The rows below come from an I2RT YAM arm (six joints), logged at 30 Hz.
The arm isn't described. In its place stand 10 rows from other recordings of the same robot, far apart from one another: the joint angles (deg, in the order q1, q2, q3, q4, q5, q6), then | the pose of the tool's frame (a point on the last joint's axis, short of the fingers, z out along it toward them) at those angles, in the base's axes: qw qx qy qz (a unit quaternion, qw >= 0); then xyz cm.
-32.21 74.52 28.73 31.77 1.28 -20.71 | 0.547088 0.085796 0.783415 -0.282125 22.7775 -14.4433 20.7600
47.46 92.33 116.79 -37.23 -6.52 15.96 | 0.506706 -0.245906 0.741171 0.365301 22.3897 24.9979 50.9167
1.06 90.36 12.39 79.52 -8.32 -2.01 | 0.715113 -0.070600 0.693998 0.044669 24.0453 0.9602 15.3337
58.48 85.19 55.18 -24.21 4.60 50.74 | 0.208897 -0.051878 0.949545 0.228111 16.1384 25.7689 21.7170
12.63 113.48 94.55 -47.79 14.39 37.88 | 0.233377 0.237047 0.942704 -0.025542 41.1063 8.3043 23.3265
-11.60 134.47 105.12 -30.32 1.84 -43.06 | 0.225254 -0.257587 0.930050 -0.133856 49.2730 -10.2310 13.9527
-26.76 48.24 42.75 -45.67 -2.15 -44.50 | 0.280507 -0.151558 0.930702 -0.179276 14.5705 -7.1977 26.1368
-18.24 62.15 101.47 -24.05 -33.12 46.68 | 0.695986 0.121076 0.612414 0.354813 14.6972 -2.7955 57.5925
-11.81 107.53 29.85 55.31 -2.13 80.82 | 0.449782 0.593571 0.581236 0.327924 30.5413 -6.2508 9.6983
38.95 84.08 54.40 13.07 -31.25 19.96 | 0.394890 -0.286123 0.735067 0.471032 24.9239 22.5218 27.7056
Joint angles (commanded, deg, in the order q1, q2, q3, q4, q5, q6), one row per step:
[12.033 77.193 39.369 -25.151 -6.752 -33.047]
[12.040 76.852 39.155 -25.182 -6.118 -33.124]
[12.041 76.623 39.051 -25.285 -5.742 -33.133]
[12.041 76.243 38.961 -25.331 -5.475 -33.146]
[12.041 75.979 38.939 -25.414 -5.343 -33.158]
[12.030 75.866 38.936 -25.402 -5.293 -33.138]
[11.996 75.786 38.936 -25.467 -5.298 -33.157]
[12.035 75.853 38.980 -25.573 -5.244 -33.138]
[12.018 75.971 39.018 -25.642 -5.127 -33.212]
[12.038 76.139 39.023 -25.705 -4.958 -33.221]
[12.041 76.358 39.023 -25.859 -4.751 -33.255]
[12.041 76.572 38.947 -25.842 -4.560 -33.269]
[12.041 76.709 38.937 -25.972 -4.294 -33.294]
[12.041 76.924 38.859 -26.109 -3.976 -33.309]
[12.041 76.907 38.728 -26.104 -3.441 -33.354]
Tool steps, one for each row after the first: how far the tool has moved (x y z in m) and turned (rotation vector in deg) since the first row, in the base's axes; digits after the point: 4 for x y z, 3 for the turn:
[-0.0010 -0.0006 0.0002 -0.564 -0.227 -0.213]
[-0.0017 -0.0010 0.0005 -0.891 -0.320 -0.376]
[-0.0024 -0.0013 0.0014 -1.077 -0.611 -0.488]
[-0.0029 -0.0015 0.0022 -1.163 -0.793 -0.540]
[-0.0030 -0.0016 0.0027 -1.172 -0.917 -0.593]
[-0.0031 -0.0017 0.0029 -1.173 -0.934 -0.608]
[-0.0031 -0.0016 0.0028 -1.239 -0.815 -0.609]
[-0.0030 -0.0017 0.0024 -1.404 -0.705 -0.612]
[-0.0029 -0.0017 0.0018 -1.603 -0.517 -0.658]
[-0.0029 -0.0018 0.0008 -1.878 -0.198 -0.713]
[-0.0029 -0.0020 -0.0004 -2.109 0.031 -0.782]
[-0.0029 -0.0021 -0.0011 -2.412 0.248 -0.874]
[-0.0032 -0.0024 -0.0024 -2.790 0.606 -0.994]
[-0.0036 -0.0028 -0.0030 -3.301 0.605 -1.189]

